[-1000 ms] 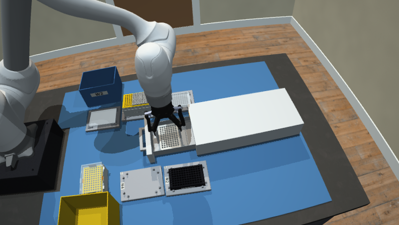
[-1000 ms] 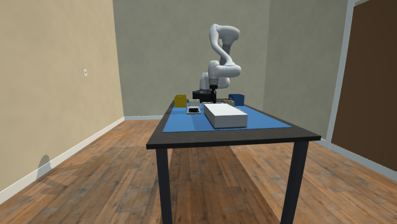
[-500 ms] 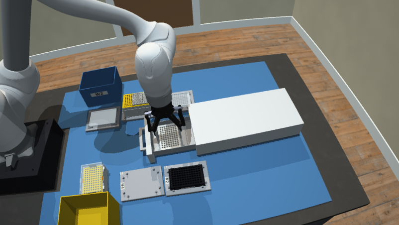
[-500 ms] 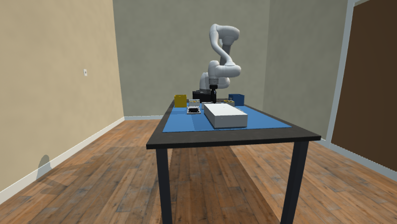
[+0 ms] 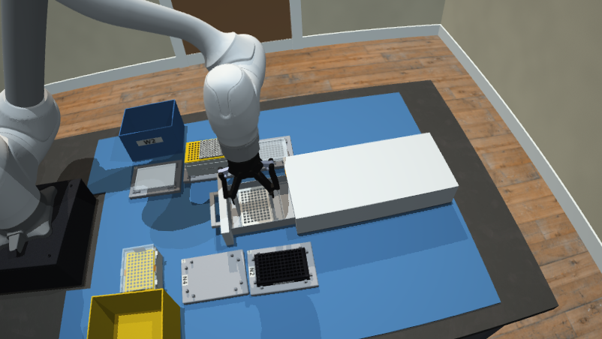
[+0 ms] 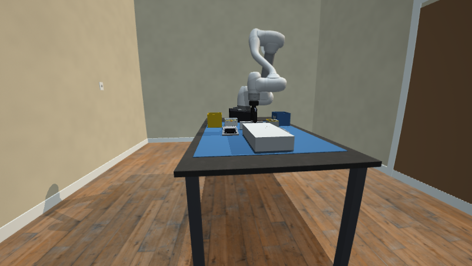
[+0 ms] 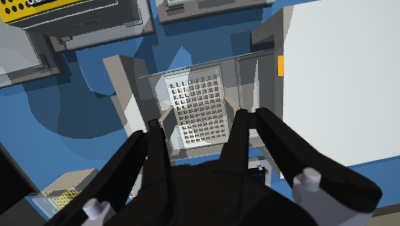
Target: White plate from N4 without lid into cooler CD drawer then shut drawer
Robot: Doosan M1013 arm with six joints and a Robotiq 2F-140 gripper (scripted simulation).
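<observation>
The white plate is 2 cm below my hand. Round my hand: white cooler CD (17 cm ahead, 3 cm to the right, 1 cm below); then drawer (4 cm ahead, 1 cm to the right, 2 cm below); then black plate (1 cm ahead, 20 cm to the right, 2 cm below).
</observation>
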